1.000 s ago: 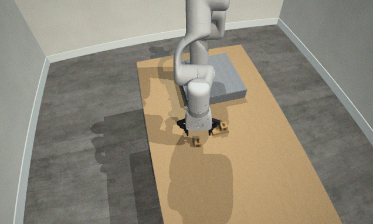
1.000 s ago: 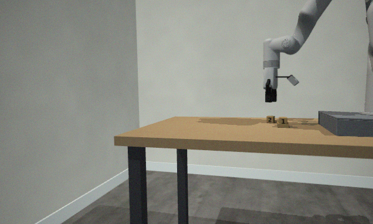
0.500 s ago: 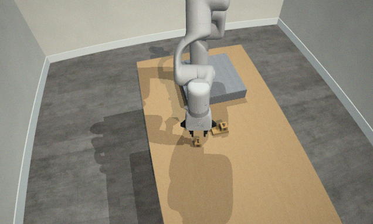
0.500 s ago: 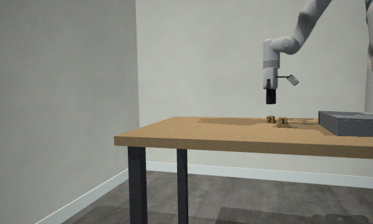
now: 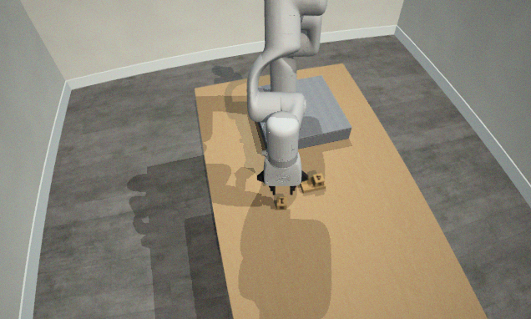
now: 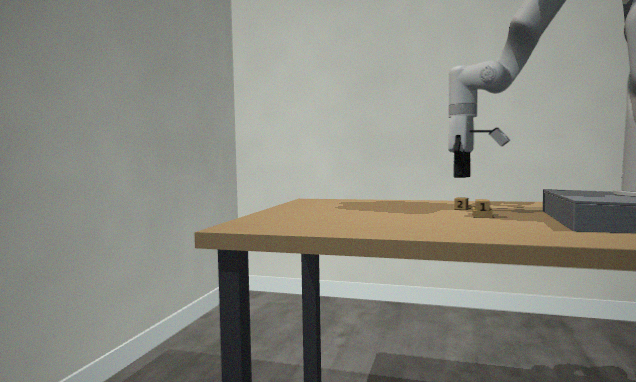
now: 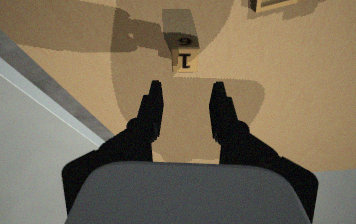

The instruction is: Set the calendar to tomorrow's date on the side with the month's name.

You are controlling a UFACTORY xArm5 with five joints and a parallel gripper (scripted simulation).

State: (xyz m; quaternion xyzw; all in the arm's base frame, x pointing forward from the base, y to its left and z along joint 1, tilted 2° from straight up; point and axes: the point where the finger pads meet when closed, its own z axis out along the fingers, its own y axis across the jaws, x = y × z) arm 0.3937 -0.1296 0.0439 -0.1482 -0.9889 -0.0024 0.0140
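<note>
My hand is 90 mm above the wooden cube. The rest, counted from my hand: wooden tray (40 mm behind, 120 mm to the left, 100 mm below).
</note>
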